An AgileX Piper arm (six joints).
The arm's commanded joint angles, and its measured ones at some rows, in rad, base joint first. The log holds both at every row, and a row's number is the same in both.
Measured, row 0: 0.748, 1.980, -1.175, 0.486, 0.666, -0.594
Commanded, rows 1 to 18: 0.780, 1.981, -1.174, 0.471, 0.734, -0.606; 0.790, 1.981, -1.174, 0.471, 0.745, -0.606; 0.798, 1.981, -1.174, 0.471, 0.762, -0.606; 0.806, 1.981, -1.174, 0.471, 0.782, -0.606; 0.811, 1.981, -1.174, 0.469, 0.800, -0.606; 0.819, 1.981, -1.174, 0.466, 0.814, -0.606; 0.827, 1.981, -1.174, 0.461, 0.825, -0.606; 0.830, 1.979, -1.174, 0.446, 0.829, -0.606; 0.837, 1.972, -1.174, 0.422, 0.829, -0.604; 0.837, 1.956, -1.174, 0.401, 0.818, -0.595; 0.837, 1.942, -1.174, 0.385, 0.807, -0.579; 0.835, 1.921, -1.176, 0.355, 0.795, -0.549; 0.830, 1.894, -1.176, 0.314, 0.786, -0.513; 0.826, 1.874, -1.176, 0.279, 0.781, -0.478; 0.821, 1.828, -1.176, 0.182, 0.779, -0.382; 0.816, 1.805, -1.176, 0.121, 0.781, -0.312; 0.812, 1.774, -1.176, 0.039, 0.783, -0.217; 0.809, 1.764, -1.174, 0.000, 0.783, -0.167
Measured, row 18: 0.824, 1.819, -1.177, 0.164, 0.781, -0.351
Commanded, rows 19 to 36: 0.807, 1.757, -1.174, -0.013, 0.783, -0.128; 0.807, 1.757, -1.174, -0.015, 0.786, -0.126; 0.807, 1.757, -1.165, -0.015, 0.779, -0.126; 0.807, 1.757, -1.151, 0.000, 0.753, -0.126; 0.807, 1.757, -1.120, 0.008, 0.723, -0.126; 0.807, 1.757, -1.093, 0.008, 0.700, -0.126; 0.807, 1.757, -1.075, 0.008, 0.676, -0.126; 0.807, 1.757, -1.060, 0.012, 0.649, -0.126; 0.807, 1.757, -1.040, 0.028, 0.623, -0.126; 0.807, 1.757, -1.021, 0.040, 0.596, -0.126; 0.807, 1.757, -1.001, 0.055, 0.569, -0.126; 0.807, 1.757, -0.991, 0.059, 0.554, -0.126; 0.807, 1.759, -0.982, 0.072, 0.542, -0.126; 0.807, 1.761, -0.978, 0.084, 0.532, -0.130; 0.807, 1.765, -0.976, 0.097, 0.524, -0.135; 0.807, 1.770, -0.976, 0.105, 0.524, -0.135; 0.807, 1.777, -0.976, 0.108, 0.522, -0.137; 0.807, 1.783, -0.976, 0.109, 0.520, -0.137
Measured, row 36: 0.812, 1.768, -0.985, 0.092, 0.539, -0.133
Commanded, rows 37 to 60: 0.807, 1.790, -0.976, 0.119, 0.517, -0.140; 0.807, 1.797, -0.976, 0.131, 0.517, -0.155; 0.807, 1.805, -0.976, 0.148, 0.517, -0.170; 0.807, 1.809, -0.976, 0.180, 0.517, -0.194; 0.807, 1.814, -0.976, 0.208, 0.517, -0.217; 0.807, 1.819, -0.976, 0.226, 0.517, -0.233; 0.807, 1.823, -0.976, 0.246, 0.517, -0.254; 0.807, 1.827, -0.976, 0.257, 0.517, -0.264; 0.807, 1.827, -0.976, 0.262, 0.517, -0.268; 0.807, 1.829, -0.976, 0.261, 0.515, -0.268; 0.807, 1.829, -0.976, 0.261, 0.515, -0.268; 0.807, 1.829, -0.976, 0.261, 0.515, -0.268; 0.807, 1.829, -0.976, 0.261, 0.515, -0.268; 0.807, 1.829, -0.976, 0.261, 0.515, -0.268; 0.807, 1.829, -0.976, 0.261, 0.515, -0.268; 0.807, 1.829, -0.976, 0.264, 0.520, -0.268; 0.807, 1.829, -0.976, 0.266, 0.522, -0.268; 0.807, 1.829, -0.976, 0.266, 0.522, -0.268; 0.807, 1.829, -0.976, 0.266, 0.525, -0.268; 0.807, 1.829, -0.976, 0.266, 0.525, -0.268; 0.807, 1.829, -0.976, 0.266, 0.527, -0.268; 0.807, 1.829, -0.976, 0.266, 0.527, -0.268; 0.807, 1.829, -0.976, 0.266, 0.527, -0.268; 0.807, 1.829, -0.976, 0.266, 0.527, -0.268
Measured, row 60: 0.810, 1.830, -0.979, 0.263, 0.521, -0.255
